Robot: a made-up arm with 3 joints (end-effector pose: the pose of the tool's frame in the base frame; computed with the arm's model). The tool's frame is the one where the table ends. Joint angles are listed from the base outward.
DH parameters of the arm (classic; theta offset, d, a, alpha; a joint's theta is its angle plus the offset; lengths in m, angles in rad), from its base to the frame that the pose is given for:
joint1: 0 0.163 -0.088 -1.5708
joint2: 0 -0.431 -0.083 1.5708
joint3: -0.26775 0 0.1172 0
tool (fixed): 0.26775 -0.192 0 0
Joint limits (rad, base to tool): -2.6..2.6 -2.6..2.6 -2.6..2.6
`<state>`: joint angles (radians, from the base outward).
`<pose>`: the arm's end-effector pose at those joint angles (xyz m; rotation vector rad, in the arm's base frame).
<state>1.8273 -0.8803 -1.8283</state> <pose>0.5227 0.1058 -0.0686 0.8514 0.2238 -0.0009</pose>
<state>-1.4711 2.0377 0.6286</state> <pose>-0.4147 0.2313 0.2256 1.8030 1.0346 -0.5234</pose>
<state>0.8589 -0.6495 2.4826</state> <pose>0.1939 -0.2915 -0.0827 0.6865 0.6511 -2.7964</pose>
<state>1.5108 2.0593 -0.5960</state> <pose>0.5039 -0.2850 0.2592 -1.8319 1.0425 0.5594</pose>
